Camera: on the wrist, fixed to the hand. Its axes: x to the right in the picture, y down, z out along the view.
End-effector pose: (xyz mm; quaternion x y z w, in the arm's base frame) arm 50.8 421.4 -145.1 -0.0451 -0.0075 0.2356 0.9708
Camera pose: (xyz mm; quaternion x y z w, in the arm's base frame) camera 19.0 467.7 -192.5 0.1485 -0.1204 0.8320 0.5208
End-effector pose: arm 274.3 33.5 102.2 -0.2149 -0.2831 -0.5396 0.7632
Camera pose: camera 337.6 30.9 64.9 -0.3307 -0.2712 0.2234 0.8759
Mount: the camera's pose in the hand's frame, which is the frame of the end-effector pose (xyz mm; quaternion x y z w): -6.7 59.8 -42.2 0.1455 -0.1855 0.6785 0.6958
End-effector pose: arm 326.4 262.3 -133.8 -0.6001 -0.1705 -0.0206 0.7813
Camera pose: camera 344.5 238.0 -200.8 -0.4233 0.1406 0.6519 0.6133
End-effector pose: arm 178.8 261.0 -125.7 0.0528 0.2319 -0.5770 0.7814
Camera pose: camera 219.9 301.3 -171.4 0.2007 -0.1034 0.0852 0.9704
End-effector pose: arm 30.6 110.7 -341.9 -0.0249 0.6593 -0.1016 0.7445
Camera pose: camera -4.7 174.5 -351.0 0.5195 0.3228 0.3431 0.7129
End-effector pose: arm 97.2 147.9 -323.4 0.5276 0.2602 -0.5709 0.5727
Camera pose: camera 164.1 176.0 -312.0 0.5211 -0.3662 -0.1444 0.7573
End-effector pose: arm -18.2 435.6 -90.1 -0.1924 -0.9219 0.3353 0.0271
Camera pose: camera 15.7 500.7 -94.5 0.6932 0.4671 -0.4215 0.3516
